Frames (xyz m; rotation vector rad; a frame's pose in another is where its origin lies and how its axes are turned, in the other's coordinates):
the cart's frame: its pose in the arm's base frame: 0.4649 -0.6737 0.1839 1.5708 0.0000 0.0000
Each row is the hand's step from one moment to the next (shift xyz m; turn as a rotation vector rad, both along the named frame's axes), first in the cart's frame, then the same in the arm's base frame.
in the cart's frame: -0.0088 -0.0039 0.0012 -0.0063 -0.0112 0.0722
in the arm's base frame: -0.0088 -0.0012 -0.0039 -0.0063 -0.0722 -0.0112
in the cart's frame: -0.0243 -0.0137 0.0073 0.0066 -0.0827 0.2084
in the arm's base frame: -0.0243 -0.0073 -0.0137 0.0066 -0.2084 -0.0827
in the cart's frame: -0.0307 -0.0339 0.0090 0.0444 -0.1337 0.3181
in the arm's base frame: -0.0307 -0.0090 -0.0339 0.0444 -0.3181 -0.1337
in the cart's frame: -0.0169 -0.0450 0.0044 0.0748 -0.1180 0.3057
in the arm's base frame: -0.0169 -0.0044 -0.0450 0.0748 -0.3057 -0.1180
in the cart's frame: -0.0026 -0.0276 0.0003 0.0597 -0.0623 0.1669
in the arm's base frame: -0.0026 -0.0003 -0.0276 0.0597 -0.1669 -0.0623
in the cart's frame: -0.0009 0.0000 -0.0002 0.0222 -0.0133 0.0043
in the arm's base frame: -0.0009 0.0002 0.0000 0.0222 -0.0043 -0.0133
